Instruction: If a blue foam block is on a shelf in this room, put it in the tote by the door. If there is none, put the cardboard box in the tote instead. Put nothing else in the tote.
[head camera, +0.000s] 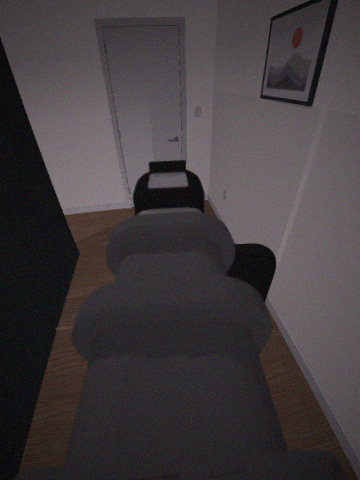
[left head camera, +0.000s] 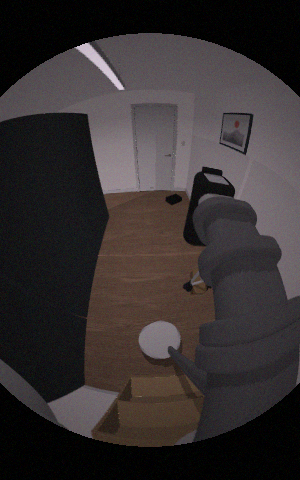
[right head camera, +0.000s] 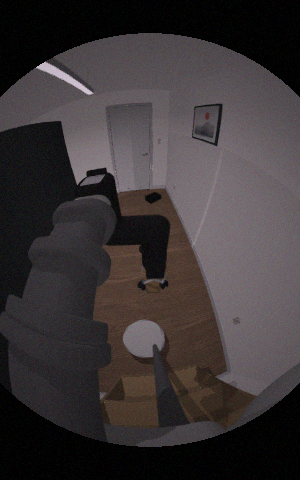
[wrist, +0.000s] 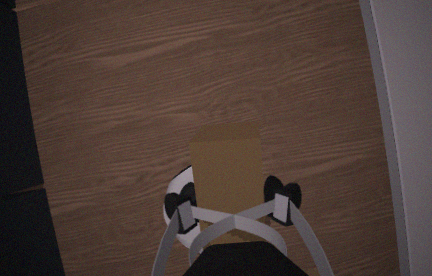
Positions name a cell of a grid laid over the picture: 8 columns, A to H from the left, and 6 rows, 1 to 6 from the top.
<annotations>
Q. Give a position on a framed picture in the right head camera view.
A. F2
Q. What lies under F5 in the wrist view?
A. My gripper.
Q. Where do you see a brown cardboard box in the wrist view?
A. E4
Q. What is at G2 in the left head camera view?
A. A framed picture.
</annotations>
